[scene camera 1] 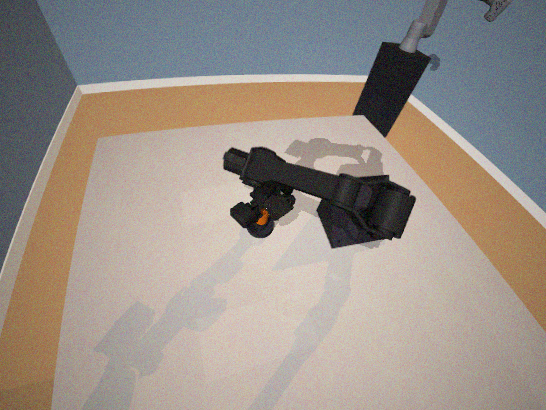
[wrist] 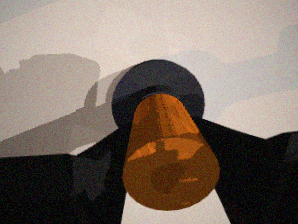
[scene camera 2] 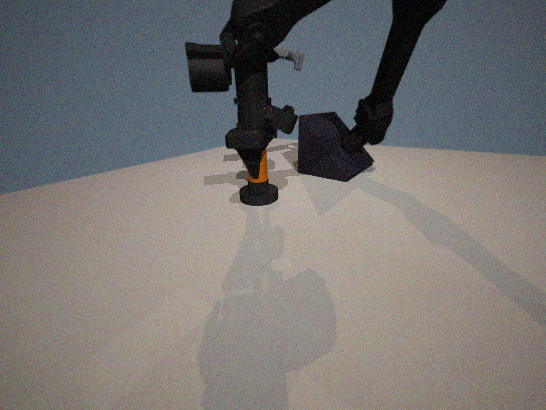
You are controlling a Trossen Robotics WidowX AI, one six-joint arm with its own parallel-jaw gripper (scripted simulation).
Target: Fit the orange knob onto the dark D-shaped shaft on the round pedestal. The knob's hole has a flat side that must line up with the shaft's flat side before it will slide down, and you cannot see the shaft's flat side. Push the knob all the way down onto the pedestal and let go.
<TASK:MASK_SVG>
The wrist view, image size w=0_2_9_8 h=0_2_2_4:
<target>my gripper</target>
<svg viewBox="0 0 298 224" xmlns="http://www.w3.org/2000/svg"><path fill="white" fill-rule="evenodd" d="M132 123L124 124L103 140L76 156L60 153L0 158L0 224L121 224L127 195L122 174ZM191 117L218 160L220 175L214 189L219 196L230 224L298 224L298 131L283 132L263 139L221 126L197 116Z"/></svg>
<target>orange knob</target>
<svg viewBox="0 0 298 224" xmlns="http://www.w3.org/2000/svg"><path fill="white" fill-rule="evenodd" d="M154 94L142 100L134 113L123 166L124 187L135 202L146 208L163 211L185 209L202 201L215 188L220 175L219 163L182 102L168 94Z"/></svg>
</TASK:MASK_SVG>
